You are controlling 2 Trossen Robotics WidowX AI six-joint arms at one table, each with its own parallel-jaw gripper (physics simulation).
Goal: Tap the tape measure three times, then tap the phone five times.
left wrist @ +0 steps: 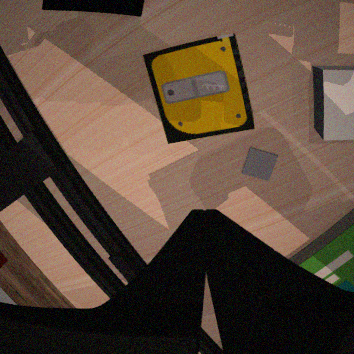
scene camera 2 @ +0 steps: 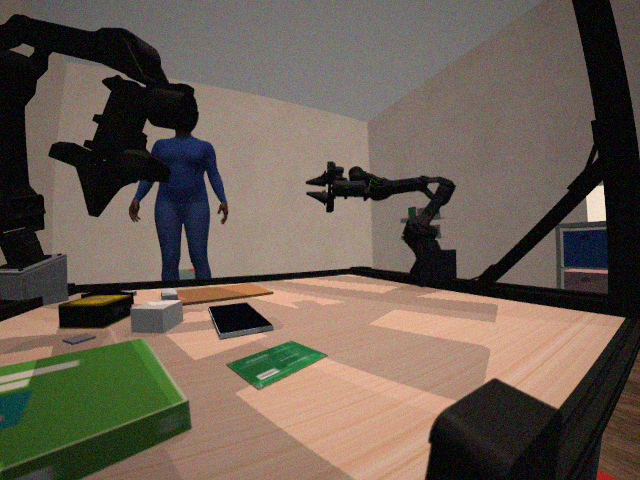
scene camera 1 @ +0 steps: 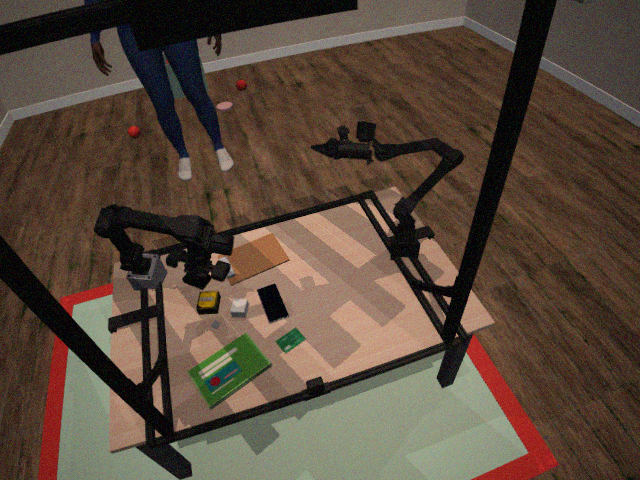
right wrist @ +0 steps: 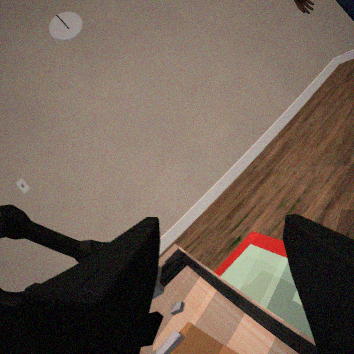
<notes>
The left gripper [scene camera 2: 93,216] is shut and holds nothing. Also in view: a white-grey block [scene camera 2: 158,316]. On the table rest a phone [scene camera 2: 234,320] and a brown board [scene camera 1: 262,254]. Further things: the right gripper [scene camera 2: 306,188].
The phone is seen too in scene camera 1 [scene camera 1: 274,307]. The brown board shows as well in scene camera 2 [scene camera 2: 230,292]. The left gripper shows as well in the left wrist view [left wrist: 202,221] and in scene camera 1 [scene camera 1: 199,282]. The left wrist view misses the phone: it is out of frame. The right wrist view does not show the phone: it is out of frame.
</notes>
